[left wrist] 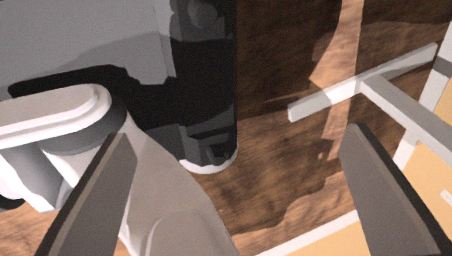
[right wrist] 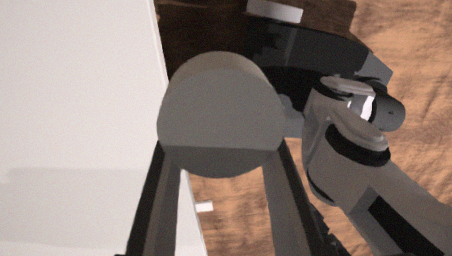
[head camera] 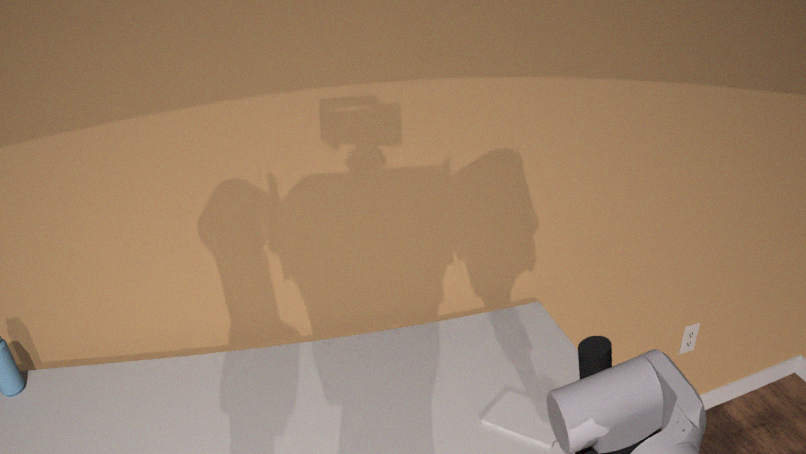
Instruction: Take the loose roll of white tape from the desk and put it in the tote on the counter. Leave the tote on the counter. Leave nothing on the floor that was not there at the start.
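My right gripper is shut on the roll of white tape, which looks like a thick round disc, grey in shadow, held at the fingertips. In the right wrist view the roll is beside the long edge of a white table top. My left gripper is open, its fingers wide apart with floor and robot parts seen between them. Neither gripper shows in the head view. The tote does not show in any view.
In the head view a white table stands against a tan wall. It bears a blue bottle and a flat white slab. A black cylinder shows behind my right arm. White table legs stand on the wood floor.
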